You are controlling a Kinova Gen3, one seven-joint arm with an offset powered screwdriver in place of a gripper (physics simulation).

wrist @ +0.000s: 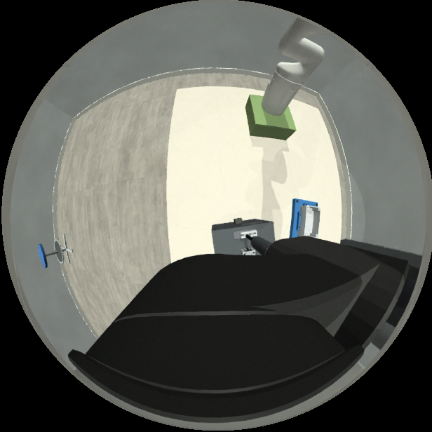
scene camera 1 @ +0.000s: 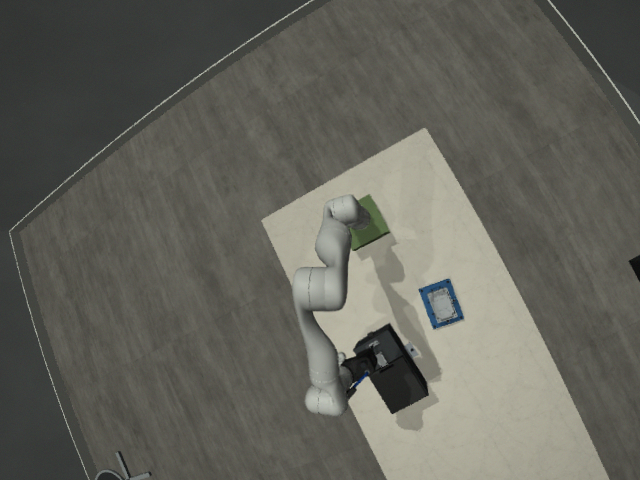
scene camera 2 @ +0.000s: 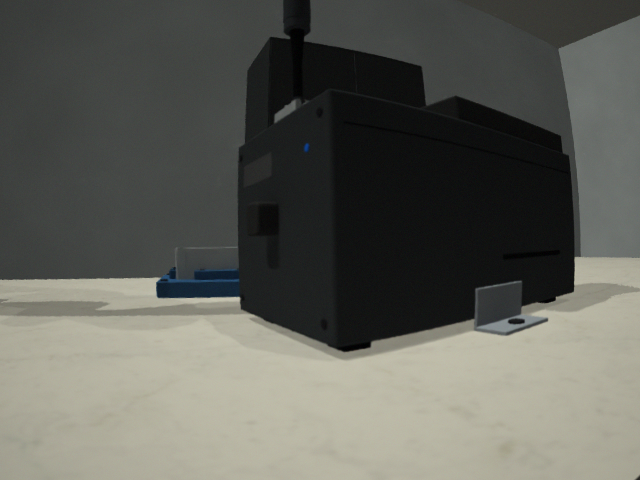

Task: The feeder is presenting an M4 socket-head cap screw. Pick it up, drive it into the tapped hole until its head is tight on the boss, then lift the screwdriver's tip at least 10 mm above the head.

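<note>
The black feeder (scene camera 1: 400,390) (scene camera 2: 439,217) (wrist: 225,244) stands on the table with a small light block (scene camera 2: 285,112) (wrist: 239,235) on its top. My screwdriver's tip (scene camera 2: 297,97) (wrist: 247,236) points straight down and is at this block in scene camera 2, seeming to touch it. The M4 screw cannot be made out; the tip and block hide the spot. A pale housing (scene camera 1: 443,304) (scene camera 2: 206,256) (wrist: 310,220) sits on a blue fixture plate (scene camera 1: 428,310) (scene camera 2: 199,289) (wrist: 295,215), apart from the feeder. Its boss and tapped hole are too small to tell.
A small grey bracket (scene camera 1: 412,350) (scene camera 2: 497,304) stands beside the feeder. The arm's base is over a green block (scene camera 1: 376,222) (wrist: 270,131) on the pale table (scene camera 1: 506,392). A taller black box (scene camera 2: 330,67) rises behind the block. A blue-topped stool (wrist: 43,256) stands on the floor.
</note>
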